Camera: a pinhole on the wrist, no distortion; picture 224 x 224 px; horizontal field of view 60.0 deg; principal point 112.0 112.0 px. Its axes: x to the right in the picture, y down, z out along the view. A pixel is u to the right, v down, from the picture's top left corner.
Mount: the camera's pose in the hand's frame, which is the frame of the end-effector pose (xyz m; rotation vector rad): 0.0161 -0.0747 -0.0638 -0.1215 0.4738 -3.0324
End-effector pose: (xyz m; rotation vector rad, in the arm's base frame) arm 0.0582 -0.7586 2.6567 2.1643 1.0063 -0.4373
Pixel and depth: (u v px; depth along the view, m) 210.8 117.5 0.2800
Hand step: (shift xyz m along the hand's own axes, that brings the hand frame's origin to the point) -0.1004 -0.1782 0.2092
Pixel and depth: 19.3 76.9 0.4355
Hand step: 0.2572 -0.1142 0.3598
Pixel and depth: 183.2 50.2 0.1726
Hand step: -0.0347 -0.0796 0.1212
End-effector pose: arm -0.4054 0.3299 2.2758 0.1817 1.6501 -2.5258
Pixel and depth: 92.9 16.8 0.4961
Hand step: 0.0949 0.0110 0.4786
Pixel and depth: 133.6 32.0 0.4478
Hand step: -0.0042 -0.0383 0.4214
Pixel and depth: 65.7 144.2 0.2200
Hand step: 0.0899 -0.1714 0.1303
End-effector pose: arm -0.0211 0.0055 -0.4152 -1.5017 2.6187 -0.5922
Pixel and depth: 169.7 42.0 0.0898
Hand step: -0.0043 -0.0732 0.0332
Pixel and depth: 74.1 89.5 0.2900
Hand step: 0.0963 -0.1256 0.2180
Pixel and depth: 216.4 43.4 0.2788
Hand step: -0.1140 -0.0773 0.2412
